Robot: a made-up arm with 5 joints.
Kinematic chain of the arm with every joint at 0, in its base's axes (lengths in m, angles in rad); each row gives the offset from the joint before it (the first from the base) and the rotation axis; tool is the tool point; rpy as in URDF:
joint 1: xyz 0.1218 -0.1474 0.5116 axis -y
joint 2: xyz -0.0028 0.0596 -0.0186 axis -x
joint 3: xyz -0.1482 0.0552 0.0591 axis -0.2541 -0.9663 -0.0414
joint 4: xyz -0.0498 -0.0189 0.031 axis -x
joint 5: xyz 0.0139 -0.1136 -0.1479 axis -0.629 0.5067 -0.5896
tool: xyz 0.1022 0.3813 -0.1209 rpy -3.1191 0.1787 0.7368
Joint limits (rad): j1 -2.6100..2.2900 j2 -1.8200..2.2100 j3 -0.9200..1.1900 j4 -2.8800..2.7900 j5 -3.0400..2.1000
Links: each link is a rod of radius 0.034 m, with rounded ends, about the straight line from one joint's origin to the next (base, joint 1, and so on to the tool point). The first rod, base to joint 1, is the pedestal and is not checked.
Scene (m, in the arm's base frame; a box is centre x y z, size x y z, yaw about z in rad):
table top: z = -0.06
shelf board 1: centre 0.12 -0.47 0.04 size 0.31 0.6 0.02 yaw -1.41
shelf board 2: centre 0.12 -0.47 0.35 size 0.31 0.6 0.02 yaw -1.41
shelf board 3: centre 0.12 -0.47 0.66 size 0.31 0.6 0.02 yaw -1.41
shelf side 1: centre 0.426 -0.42 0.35 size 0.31 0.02 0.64 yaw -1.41
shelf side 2: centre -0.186 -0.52 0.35 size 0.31 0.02 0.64 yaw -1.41
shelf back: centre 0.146 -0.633 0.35 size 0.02 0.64 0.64 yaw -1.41
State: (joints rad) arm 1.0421 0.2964 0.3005 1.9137 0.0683
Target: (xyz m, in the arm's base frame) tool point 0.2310 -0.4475 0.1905
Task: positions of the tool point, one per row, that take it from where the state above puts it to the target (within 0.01 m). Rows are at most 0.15 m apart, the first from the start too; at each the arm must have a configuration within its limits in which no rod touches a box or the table.
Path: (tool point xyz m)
1: -0.0814 -0.3582 0.4978
2: -0.1652 -0.2774 0.4436
3: -0.1991 -0.1718 0.3574
4: -0.1927 -0.2122 0.3099
5: -0.1692 -0.2582 0.2539
6: -0.1241 -0.3058 0.1949
7: -0.0166 -0.3698 0.1621
8: 0.1054 -0.4181 0.1601
9: 0.2310 -0.4475 0.1905

